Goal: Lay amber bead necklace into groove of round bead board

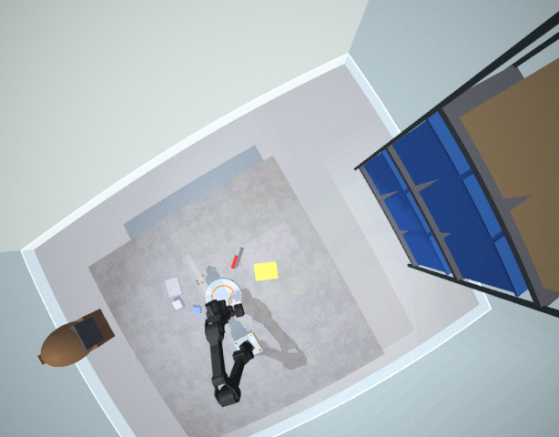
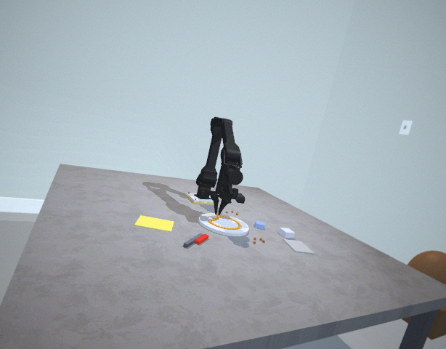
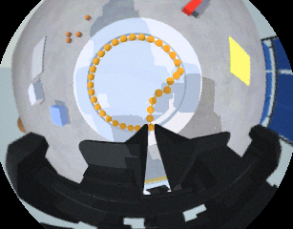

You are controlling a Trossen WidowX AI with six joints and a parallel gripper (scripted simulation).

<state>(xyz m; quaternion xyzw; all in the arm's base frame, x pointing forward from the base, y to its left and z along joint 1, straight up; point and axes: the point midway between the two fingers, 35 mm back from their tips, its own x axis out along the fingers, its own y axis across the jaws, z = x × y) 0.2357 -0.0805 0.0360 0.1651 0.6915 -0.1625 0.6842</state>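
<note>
My gripper tip is 6 cm short of the round white bead board, 1 cm to the left of it and 1 cm above it. The rest, counted from my gripper tip: yellow sheet: 28 cm to the right, 2 cm below, 2 cm ahead; then blue block: 16 cm to the left, 10 cm ahead, 1 cm below; then grey tool: 20 cm to the right, 17 cm ahead, 1 cm below.
</note>
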